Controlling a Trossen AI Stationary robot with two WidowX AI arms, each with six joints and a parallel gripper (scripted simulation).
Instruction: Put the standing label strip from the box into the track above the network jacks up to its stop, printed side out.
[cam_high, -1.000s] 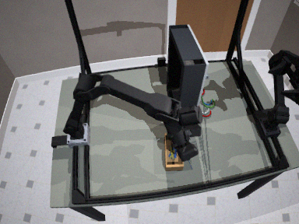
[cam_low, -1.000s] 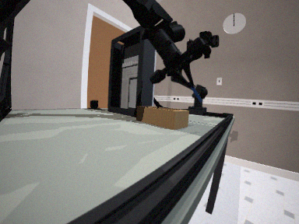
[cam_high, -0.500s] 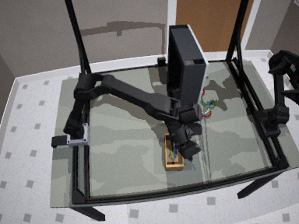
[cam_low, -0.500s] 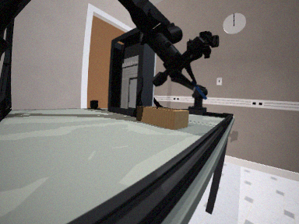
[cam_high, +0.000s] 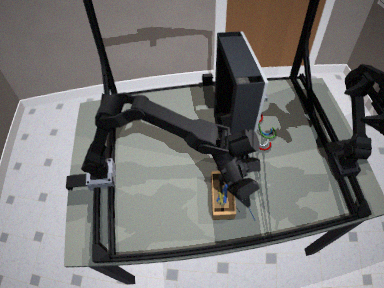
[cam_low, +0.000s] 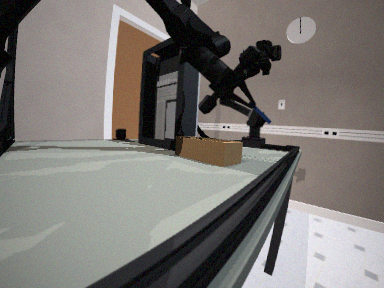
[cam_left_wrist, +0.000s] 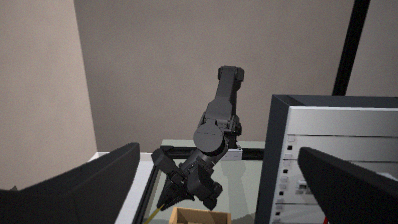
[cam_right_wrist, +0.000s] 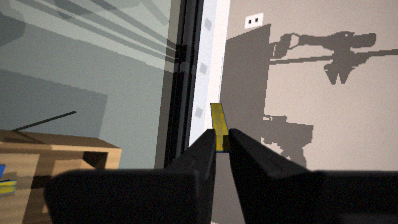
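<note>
The label strip lies 30 mm ahead of my right hand, 20 mm to the left of it and 40 mm below it. Also, from my right hand: box: 70 mm behind, 50 mm to the right, 140 mm below.
</note>
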